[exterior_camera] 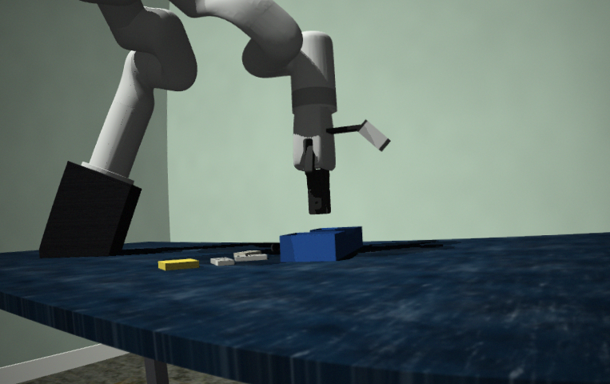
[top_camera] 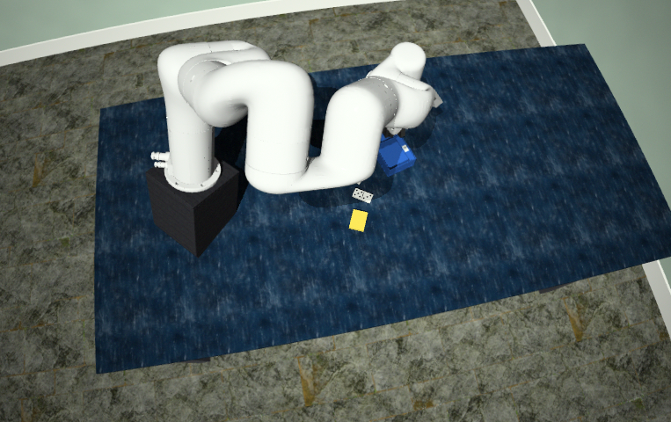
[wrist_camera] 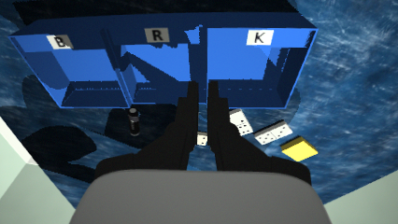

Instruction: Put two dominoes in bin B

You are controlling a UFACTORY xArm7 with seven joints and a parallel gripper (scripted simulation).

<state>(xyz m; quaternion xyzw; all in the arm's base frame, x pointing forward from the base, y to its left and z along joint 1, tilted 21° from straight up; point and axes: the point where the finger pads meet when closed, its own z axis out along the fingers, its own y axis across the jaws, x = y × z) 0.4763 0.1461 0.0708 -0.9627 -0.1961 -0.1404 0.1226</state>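
The blue bin lies 70 mm below my hand, 40 mm to the left of it and 20 mm behind it. From my hand the other things lie so: dark cylinder: 140 mm behind, 80 mm below, 50 mm to the left; flat yellow block: 220 mm to the right, 80 mm below, 80 mm behind.
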